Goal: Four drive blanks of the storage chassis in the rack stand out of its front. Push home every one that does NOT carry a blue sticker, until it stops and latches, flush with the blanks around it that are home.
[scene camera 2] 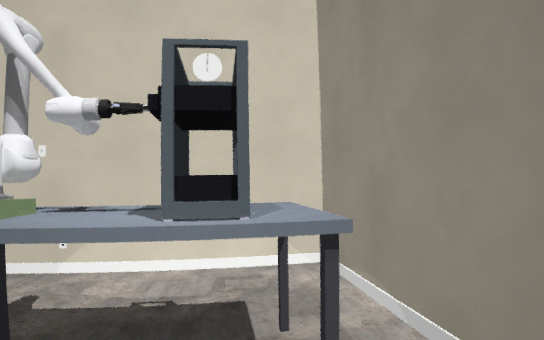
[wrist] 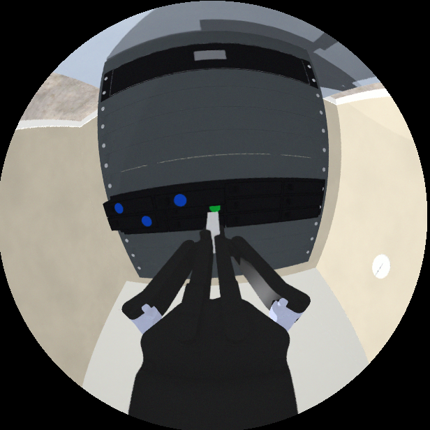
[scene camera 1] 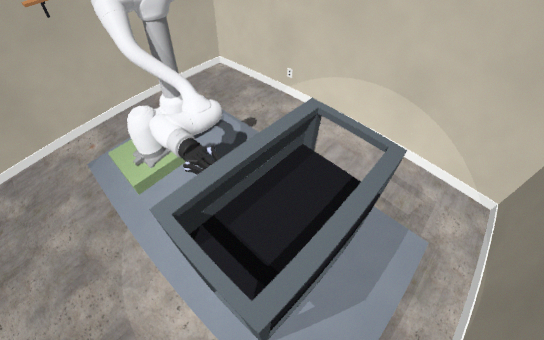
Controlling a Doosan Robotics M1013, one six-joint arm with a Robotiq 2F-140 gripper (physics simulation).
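Seen in the pictures: arm's base at its link origin: (scene camera 1: 154,152).
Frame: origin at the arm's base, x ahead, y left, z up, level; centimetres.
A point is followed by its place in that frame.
The black storage chassis (scene camera 1: 300,190) @(x 88.5, y -4.4, z 39.8 cm) (scene camera 2: 205,100) @(x 86.0, y -34.3, z 34.4 cm) (wrist: 275,202) sits in the grey rack (scene camera 1: 240,157) @(x 77.6, y -14.5, z 55.2 cm) (scene camera 2: 168,150) @(x 73.7, y -35.2, z 16.9 cm). Dark blanks stand out of its front in the scene camera 2 view. In the wrist view three carry blue stickers: the upper left blank (wrist: 137,205), the lower left blank (wrist: 160,223) and a blank near the middle (wrist: 197,199). A green mark (wrist: 215,208) shows at the fingertips; I cannot tell which blank bears it. My gripper (scene camera 2: 145,107) (wrist: 213,219) is shut and empty, its tips at or very near the chassis front. The fingers hide part of the lower row.
The rack stands on a blue-grey table (scene camera 1: 400,250) @(x 132.0, y 23.0, z -6.4 cm) (scene camera 2: 300,225) @(x 112.9, y -52.0, z -7.7 cm). A green block (scene camera 1: 137,177) @(x 7.5, y -17.2, z 0.8 cm) (scene camera 2: 17,207) @(x 13.9, y -0.3, z -2.9 cm) lies under the arm's base. A second black unit (scene camera 2: 206,188) @(x 86.2, y -33.8, z 4.1 cm) (wrist: 160,65) sits low in the rack. Grey panels (wrist: 215,115) lie between the two units.
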